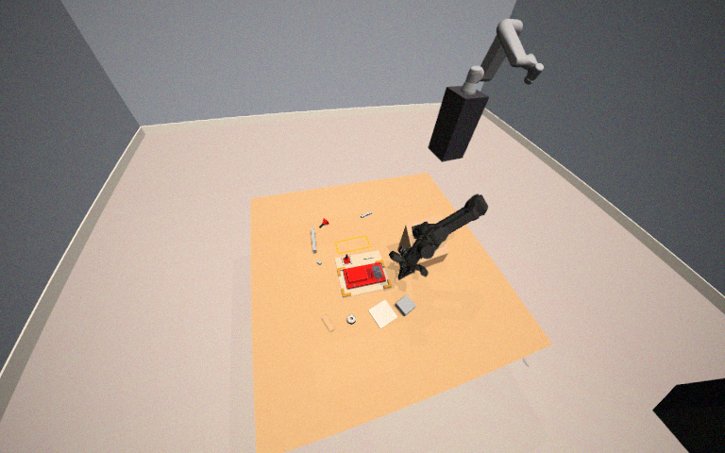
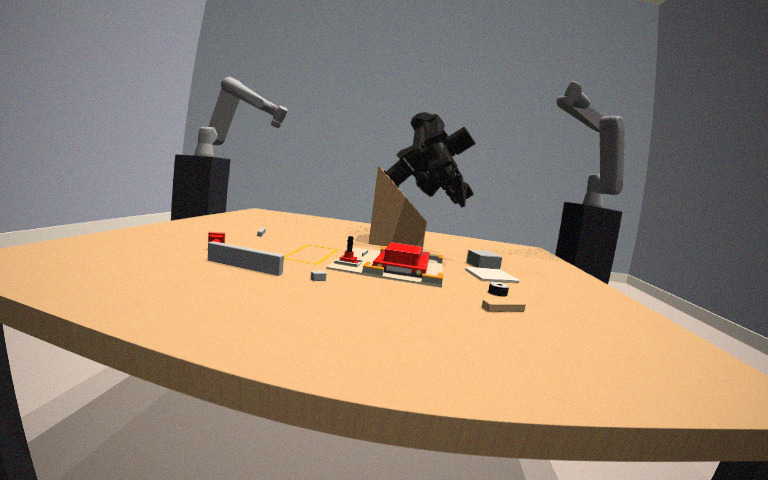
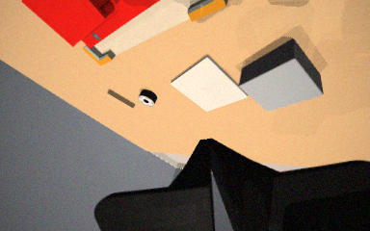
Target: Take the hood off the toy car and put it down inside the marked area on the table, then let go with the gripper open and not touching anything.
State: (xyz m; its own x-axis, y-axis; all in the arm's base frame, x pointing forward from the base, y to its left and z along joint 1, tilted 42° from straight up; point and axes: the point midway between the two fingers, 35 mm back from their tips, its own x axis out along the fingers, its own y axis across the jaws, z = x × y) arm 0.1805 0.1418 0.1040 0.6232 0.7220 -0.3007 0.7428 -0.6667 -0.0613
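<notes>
My gripper tip is 140 mm to the left of the hood, 140 mm short of it and 110 mm above it. Round my gripper tip: long grey bar (440 mm to the right, 290 mm ahead, 130 mm below).
</notes>
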